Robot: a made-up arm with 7 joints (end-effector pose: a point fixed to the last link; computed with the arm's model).
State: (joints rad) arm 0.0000 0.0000 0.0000 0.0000 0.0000 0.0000 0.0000
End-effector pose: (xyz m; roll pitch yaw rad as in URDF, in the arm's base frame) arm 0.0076 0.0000 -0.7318 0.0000 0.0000 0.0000
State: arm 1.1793 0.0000 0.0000 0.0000 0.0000 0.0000 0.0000
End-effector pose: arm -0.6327 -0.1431 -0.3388 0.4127 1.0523 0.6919
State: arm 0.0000 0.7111 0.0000 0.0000 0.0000 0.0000 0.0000
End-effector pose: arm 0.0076 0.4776 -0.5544 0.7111 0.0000 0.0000
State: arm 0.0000 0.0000 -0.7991 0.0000 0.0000 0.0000 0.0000
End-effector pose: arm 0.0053 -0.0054 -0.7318 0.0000 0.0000 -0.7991
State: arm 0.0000 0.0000 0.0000 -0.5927 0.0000 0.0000 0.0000
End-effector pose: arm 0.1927 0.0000 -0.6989 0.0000 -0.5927 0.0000
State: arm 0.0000 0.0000 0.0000 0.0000 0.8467 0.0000 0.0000
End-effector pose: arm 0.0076 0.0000 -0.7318 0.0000 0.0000 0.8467
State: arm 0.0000 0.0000 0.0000 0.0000 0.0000 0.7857 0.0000
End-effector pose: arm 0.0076 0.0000 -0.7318 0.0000 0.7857 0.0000
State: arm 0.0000 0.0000 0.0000 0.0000 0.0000 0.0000 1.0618
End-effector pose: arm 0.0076 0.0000 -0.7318 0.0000 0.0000 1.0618
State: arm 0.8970 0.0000 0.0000 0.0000 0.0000 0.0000 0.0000
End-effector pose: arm -0.5326 -0.0864 -0.4944 0.1790 0.8247 0.4047
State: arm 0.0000 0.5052 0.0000 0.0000 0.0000 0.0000 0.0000
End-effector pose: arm 0.0076 0.3542 -0.6404 0.5052 0.0000 0.0000
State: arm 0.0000 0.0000 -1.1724 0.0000 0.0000 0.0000 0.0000
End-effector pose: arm 0.0029 -0.0070 -0.7318 0.0000 0.0000 -1.1724
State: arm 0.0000 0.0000 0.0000 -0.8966 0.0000 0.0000 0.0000
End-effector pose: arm 0.2717 0.0000 -0.6420 0.0000 -0.8966 0.0000
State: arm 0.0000 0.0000 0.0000 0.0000 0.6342 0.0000 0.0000
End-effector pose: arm 0.0076 0.0000 -0.7318 0.0000 0.0000 0.6342
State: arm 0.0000 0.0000 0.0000 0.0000 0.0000 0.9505 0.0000
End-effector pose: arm 0.0076 0.0000 -0.7318 0.0000 0.9505 0.0000
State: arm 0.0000 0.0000 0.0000 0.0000 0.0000 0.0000 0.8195
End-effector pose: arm 0.0076 0.0000 -0.7318 0.0000 0.0000 0.8195
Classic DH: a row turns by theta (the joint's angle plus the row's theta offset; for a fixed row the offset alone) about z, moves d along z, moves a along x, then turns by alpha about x. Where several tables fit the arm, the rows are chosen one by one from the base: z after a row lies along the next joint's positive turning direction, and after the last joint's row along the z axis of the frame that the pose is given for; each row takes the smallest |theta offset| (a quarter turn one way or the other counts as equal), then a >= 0, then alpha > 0; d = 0 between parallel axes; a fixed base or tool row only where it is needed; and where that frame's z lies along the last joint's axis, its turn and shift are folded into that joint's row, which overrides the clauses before.
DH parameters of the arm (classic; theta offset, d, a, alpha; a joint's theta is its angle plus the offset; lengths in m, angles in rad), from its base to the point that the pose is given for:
base (fixed): 0 0 0 -1.2217
joint 1: 1.5708 0 0 1.5708
joint 2: 1.2217 0 0 -1.5708
joint 3: -1.5708 -0.4123 0.0463 -1.5708
joint 4: 0 0 -0.0387 1.5708
joint 5: 0 -0.3195 0 -1.5708
joint 6: 0 0 0 1.5708
joint 7: 0 0 0 0

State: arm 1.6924 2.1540 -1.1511 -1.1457 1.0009 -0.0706 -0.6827
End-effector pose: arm -0.1659 0.6317 0.1111 -1.4016 0.6832 -2.1650
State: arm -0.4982 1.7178 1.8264 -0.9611 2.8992 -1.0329 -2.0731
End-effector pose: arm -0.1330 0.5975 0.3166 -1.5588 0.1034 -3.1220
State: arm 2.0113 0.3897 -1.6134 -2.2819 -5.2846 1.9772 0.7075
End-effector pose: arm -0.2165 -0.3253 0.0059 -2.9416 0.3454 -1.7143
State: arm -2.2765 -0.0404 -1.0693 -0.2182 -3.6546 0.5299 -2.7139
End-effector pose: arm 0.4720 -0.4750 0.3073 1.5916 0.4162 -2.8451
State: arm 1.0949 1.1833 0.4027 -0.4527 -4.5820 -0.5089 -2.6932
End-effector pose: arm -0.3251 0.6470 -0.1094 2.8362 1.3670 1.3193
